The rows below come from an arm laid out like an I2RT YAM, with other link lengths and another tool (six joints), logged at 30 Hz.
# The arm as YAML. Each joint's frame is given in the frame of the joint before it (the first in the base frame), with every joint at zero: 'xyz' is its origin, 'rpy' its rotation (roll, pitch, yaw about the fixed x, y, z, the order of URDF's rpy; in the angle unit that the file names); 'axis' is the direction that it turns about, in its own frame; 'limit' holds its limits. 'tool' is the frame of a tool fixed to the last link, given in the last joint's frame.
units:
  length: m
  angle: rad
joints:
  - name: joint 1
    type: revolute
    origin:
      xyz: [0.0, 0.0, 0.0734]
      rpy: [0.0, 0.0, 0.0]
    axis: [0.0, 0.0, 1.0]
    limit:
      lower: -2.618
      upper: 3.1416
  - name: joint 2
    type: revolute
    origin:
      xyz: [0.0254, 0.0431, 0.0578]
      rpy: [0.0, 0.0, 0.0]
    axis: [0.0, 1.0, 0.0]
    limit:
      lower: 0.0
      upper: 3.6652
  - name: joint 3
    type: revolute
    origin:
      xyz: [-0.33, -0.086, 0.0]
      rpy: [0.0, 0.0, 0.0]
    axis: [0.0, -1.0, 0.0]
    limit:
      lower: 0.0
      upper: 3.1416
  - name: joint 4
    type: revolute
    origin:
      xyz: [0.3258, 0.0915, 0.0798]
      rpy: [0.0, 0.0, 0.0]
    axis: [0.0, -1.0, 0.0]
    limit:
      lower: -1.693
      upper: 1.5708
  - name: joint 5
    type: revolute
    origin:
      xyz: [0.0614, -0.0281, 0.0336]
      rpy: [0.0, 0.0, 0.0]
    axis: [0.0, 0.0, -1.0]
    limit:
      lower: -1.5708
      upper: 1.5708
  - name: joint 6
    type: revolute
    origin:
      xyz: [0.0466, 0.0, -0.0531]
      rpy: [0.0, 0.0, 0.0]
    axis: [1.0, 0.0, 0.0]
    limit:
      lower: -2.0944
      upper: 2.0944
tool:
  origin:
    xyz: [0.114, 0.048, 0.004]
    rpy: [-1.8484, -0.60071, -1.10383]
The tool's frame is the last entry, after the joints.
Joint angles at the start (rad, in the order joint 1, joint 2, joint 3, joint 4, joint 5, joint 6):
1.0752 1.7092 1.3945 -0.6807 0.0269 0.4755
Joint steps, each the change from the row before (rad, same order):
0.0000 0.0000 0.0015 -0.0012 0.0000 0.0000
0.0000 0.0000 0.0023 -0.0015 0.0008 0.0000
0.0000 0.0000 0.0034 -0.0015 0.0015 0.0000
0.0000 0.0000 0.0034 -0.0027 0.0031 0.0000
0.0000 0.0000 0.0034 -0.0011 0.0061 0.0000
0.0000 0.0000 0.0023 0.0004 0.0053 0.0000
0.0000 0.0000 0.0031 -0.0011 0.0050 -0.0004
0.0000 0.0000 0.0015 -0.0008 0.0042 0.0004
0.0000 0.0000 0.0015 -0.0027 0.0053 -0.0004
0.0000 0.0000 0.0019 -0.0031 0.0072 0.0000
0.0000 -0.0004 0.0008 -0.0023 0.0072 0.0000
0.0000 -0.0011 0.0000 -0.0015 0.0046 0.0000
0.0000 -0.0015 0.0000 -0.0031 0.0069 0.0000
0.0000 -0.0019 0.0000 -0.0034 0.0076 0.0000
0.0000 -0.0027 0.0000 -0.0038 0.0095 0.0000
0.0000 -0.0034 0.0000 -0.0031 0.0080 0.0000
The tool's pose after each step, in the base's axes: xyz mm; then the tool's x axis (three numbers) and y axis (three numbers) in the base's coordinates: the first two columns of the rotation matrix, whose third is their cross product. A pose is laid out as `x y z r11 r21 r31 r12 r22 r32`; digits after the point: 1 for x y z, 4 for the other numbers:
202.8 495.1 249.8 0.9679 -0.1511 -0.2008 -0.2372 -0.8130 -0.5317
203.0 495.2 250.6 0.9680 -0.1514 -0.1999 -0.2370 -0.8127 -0.5322
203.5 495.5 252.0 0.9683 -0.1520 -0.1981 -0.2366 -0.8120 -0.5336
204.0 495.5 253.1 0.9686 -0.1538 -0.1955 -0.2366 -0.8119 -0.5337
205.2 495.5 254.3 0.9691 -0.1571 -0.1900 -0.2363 -0.8113 -0.5347
206.3 495.7 255.3 0.9696 -0.1599 -0.1850 -0.2359 -0.8105 -0.5361
207.2 495.8 256.5 0.9701 -0.1623 -0.1803 -0.2353 -0.8101 -0.5370
207.9 495.6 256.9 0.9703 -0.1650 -0.1771 -0.2358 -0.8100 -0.5370
208.6 495.1 257.1 0.9704 -0.1681 -0.1731 -0.2360 -0.8111 -0.5352
209.6 494.5 257.4 0.9706 -0.1726 -0.1679 -0.2367 -0.8123 -0.5331
210.6 493.8 257.5 0.9707 -0.1771 -0.1626 -0.2374 -0.8134 -0.5311
211.1 493.1 257.8 0.9707 -0.1799 -0.1591 -0.2378 -0.8139 -0.5301
211.7 492.0 258.0 0.9707 -0.1843 -0.1542 -0.2386 -0.8152 -0.5278
212.5 490.8 258.4 0.9707 -0.1890 -0.1486 -0.2394 -0.8165 -0.5254
213.4 489.2 259.0 0.9706 -0.1947 -0.1414 -0.2403 -0.8177 -0.5231
214.1 487.8 260.2 0.9706 -0.1994 -0.1350 -0.2407 -0.8182 -0.5221

